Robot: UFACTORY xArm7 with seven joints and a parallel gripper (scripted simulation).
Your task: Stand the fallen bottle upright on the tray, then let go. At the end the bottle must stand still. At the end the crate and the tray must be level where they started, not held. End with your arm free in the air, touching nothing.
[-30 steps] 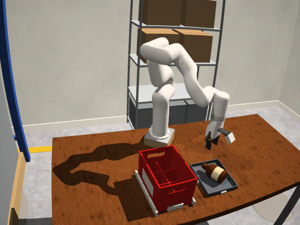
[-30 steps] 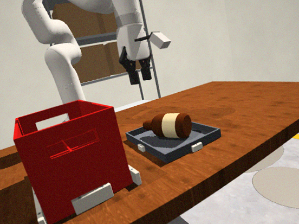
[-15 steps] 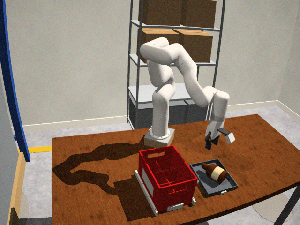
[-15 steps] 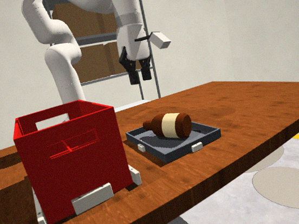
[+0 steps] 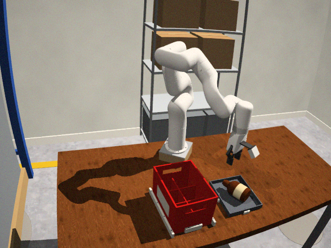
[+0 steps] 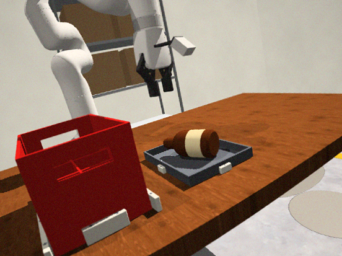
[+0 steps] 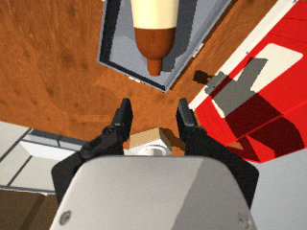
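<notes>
Now: hand 160 mm above the brown bottle, 40 mm short of it and 30 mm to the right of it. Round my hand: red crate: 260 mm to the right, 120 mm below, 90 mm ahead; then dark grey tray: 190 mm below, 60 mm ahead, 30 mm to the left.
</notes>
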